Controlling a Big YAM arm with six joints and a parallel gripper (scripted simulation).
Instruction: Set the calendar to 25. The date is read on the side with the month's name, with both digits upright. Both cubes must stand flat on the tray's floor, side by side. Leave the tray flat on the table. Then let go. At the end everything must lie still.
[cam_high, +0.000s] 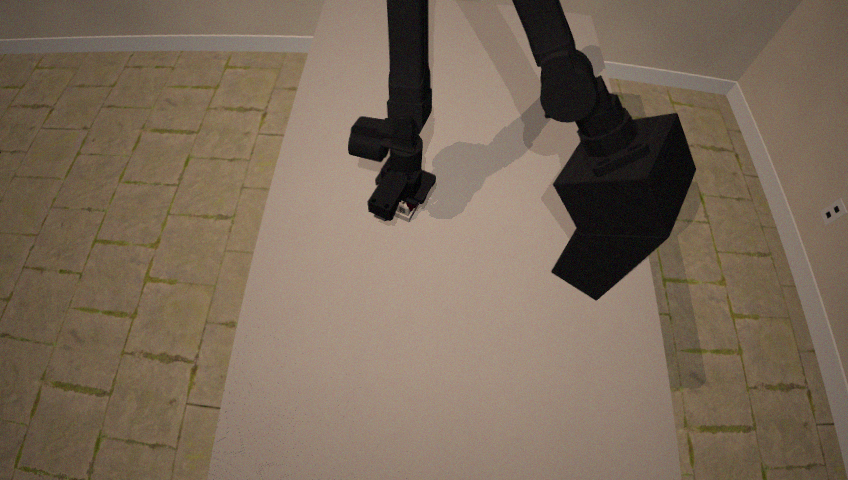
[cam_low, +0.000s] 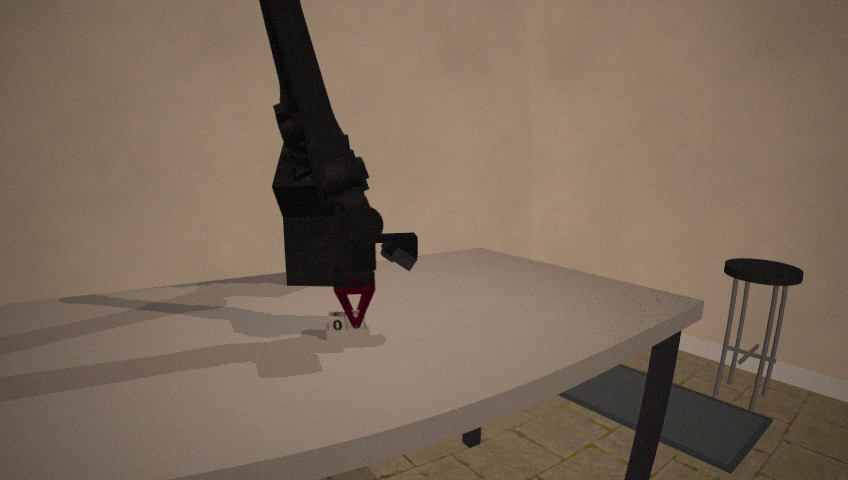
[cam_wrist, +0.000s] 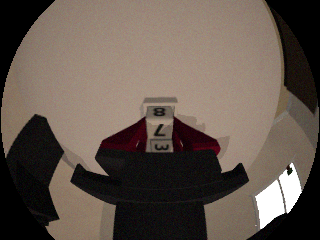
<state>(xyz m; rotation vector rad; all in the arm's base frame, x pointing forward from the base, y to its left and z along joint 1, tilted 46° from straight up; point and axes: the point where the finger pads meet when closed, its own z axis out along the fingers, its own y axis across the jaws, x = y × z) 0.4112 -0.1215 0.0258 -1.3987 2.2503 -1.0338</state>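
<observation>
My hand is 10 mm past the pale tray, 10 mm to the left of it and 20 mm above it.
</observation>
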